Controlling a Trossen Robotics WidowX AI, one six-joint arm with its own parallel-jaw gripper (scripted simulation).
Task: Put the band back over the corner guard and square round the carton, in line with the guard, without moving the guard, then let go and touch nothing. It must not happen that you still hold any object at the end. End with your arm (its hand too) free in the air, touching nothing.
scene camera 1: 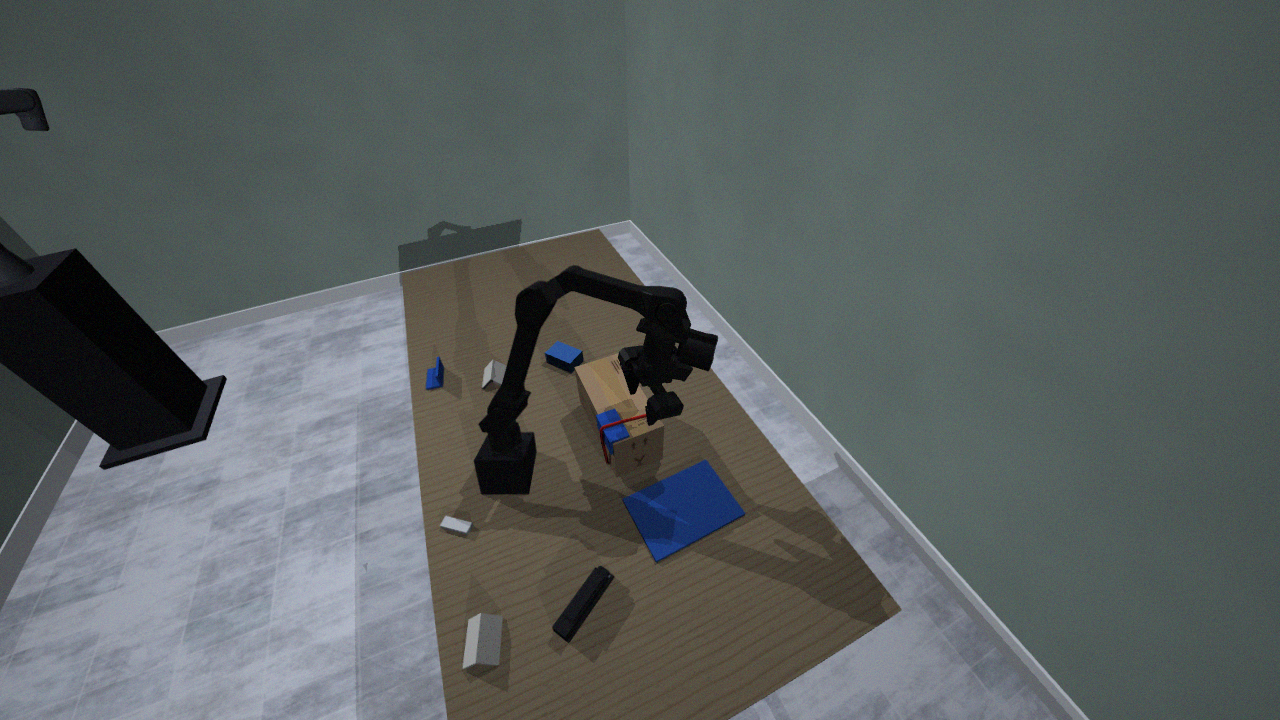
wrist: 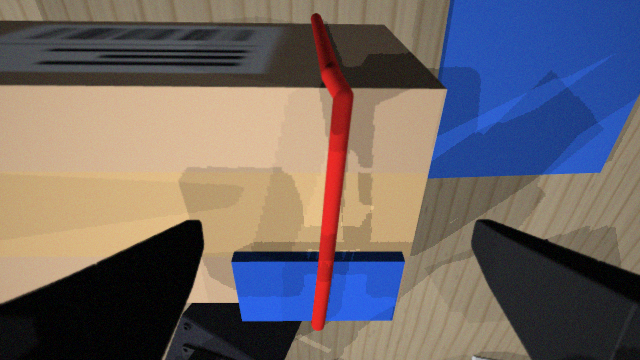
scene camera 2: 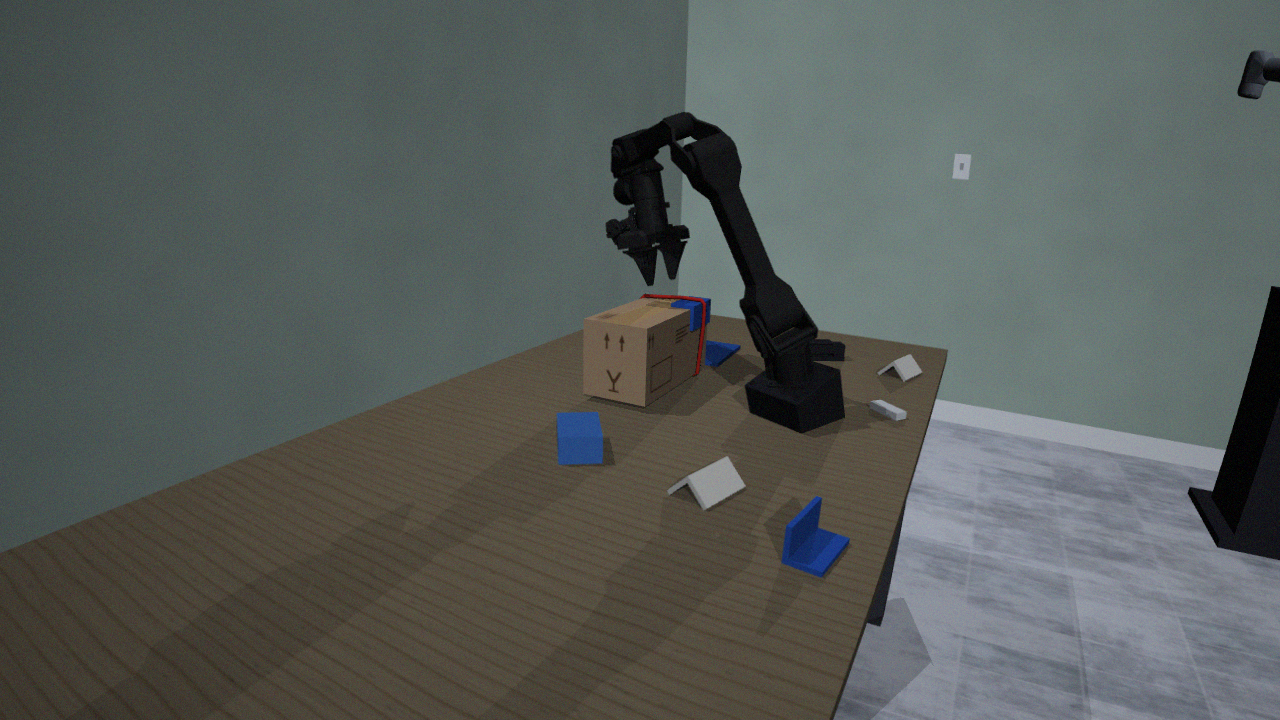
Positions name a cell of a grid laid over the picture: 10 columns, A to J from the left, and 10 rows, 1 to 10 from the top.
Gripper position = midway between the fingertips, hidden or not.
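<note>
There's a cardboard carton (scene camera 1: E6) here, and a flat blue mat (scene camera 1: F8) (wrist: I3). I can also see a blue block (scene camera 2: E7) (scene camera 1: E5), but in the wrist view the block is out of frame. As for my gripper (scene camera 2: F4) (scene camera 1: F6) (wrist: F7), you'd find it in the wrist view too.
</note>
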